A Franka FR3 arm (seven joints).
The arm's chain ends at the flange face. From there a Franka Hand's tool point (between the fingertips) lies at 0.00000 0.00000 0.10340 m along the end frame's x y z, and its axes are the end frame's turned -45 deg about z.
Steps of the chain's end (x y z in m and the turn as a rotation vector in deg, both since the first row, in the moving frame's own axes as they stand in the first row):
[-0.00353, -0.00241, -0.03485, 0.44, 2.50, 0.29]
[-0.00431, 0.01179, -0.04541, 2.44, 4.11, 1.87]
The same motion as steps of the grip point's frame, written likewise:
[0.00295, -0.00156, -0.03495, -1.46, 2.08, 0.29]
[-0.00307, 0.00755, -0.04577, -1.18, 4.63, 1.87]

